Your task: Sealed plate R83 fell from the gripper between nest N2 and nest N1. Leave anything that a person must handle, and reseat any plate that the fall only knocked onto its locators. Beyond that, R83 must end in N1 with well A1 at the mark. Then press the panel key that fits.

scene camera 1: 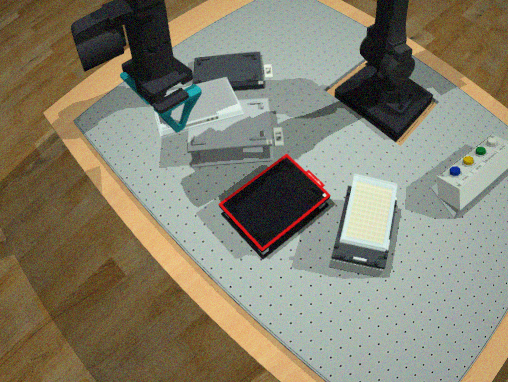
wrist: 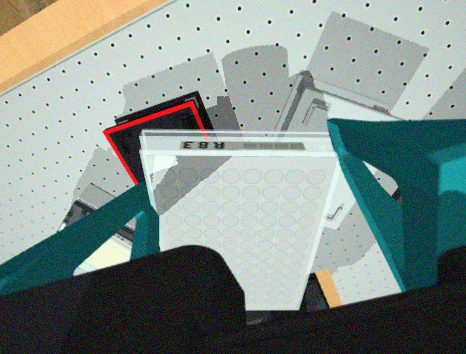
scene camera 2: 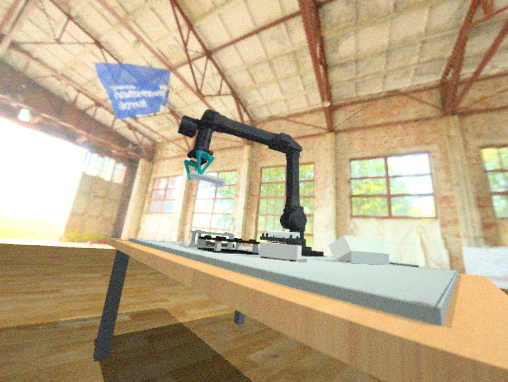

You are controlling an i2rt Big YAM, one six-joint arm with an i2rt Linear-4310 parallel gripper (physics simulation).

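Where they show: gripper, fingertip midpoint: (scene camera 1: 164,115) (wrist: 235,164) (scene camera 2: 194,176); arm's base, link origin: (scene camera 1: 387,95).
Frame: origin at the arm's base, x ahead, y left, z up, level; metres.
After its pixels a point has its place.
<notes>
Plate R83 (scene camera 1: 215,100) {x 0.400, y -0.115, z 0.231 m} (scene camera 2: 212,179) {x 0.428, y -0.101, z 0.222 m} (wrist: 240,200) {x 0.453, y -0.154, z 0.237 m} is pale and clear-lidded, with its label edge facing away from the wrist camera. My gripper (scene camera 1: 169,116) {x 0.467, y -0.159, z 0.229 m} (scene camera 2: 196,173) {x 0.467, y -0.159, z 0.229 m} (wrist: 235,164) {x 0.467, y -0.159, z 0.229 m} is shut on it by two opposite sides and holds it high above the table. In scene camera 1 it overlaps the far left of the grey nest (scene camera 1: 230,137) {x 0.345, y -0.162, z 0.038 m} (wrist: 300,116) {x 0.394, y -0.189, z 0.038 m}. A dark nest (scene camera 1: 230,70) {x 0.179, y -0.328, z -0.004 m} stands behind. The nest tags (scene camera 1: 278,136) {x 0.252, y -0.122, z -0.020 m} (scene camera 1: 268,70) {x 0.112, y -0.269, z -0.020 m} are too small to read surely. The key panel (scene camera 1: 472,175) {x 0.103, y 0.273, z 0.060 m} (scene camera 2: 367,256) {x 0.083, y 0.313, z 0.002 m} has blue, yellow, green and white keys. I cannot make out well A1.
A red-rimmed black unit (scene camera 1: 275,202) (wrist: 157,127) lies in front of the grey nest. To its right, a pale yellow-welled plate (scene camera 1: 370,212) {x 0.313, y 0.140, z 0.055 m} sits on a dark holder (scene camera 1: 352,256) {x 0.391, y 0.162, z 0.038 m}. The arm's black base (scene camera 1: 385,105) {x 0.043, y 0.017, z 0.012 m} stands at the back right. Wooden edging surrounds the perforated top.
</notes>
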